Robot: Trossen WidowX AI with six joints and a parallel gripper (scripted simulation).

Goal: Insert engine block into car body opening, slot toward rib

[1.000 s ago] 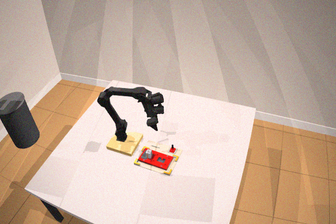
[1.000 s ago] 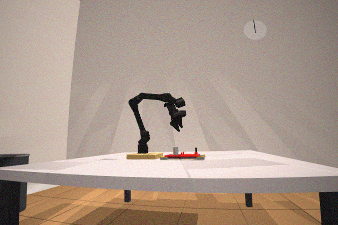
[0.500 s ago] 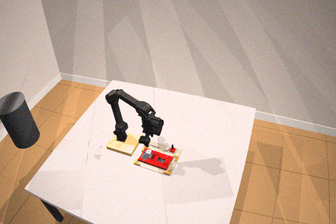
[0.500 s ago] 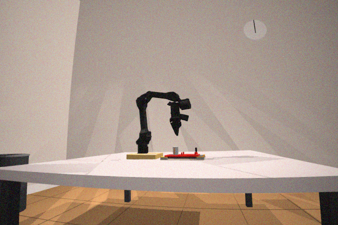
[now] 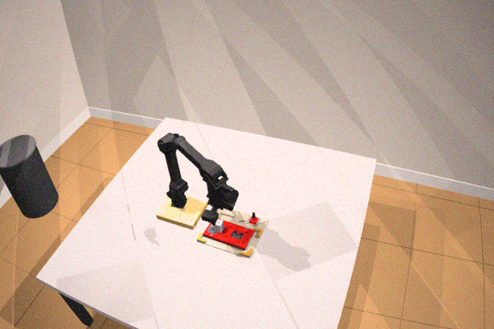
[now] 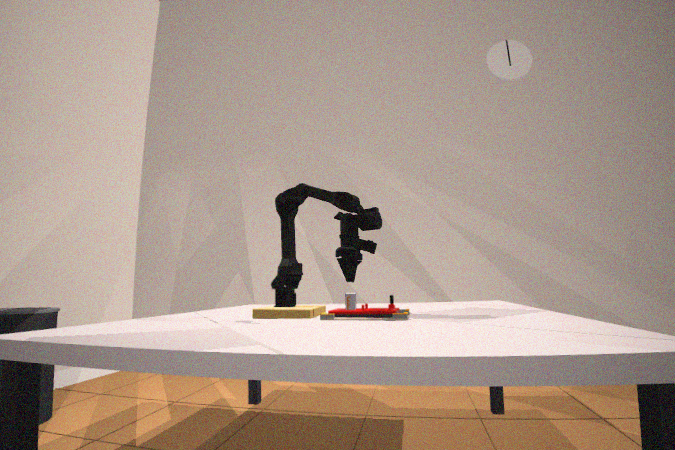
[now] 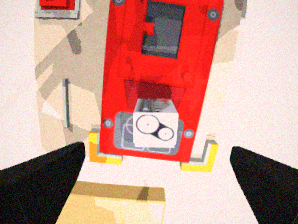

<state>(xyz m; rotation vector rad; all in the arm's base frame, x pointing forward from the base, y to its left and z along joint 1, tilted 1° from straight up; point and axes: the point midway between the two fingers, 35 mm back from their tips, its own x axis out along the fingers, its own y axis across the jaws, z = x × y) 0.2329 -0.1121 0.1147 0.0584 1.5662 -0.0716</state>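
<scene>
The grey engine block is 10 mm to the left of my gripper tip and 60 mm below it. Also, from my gripper tip: black peg: 130 mm ahead, 90 mm to the left, 70 mm below.
</scene>
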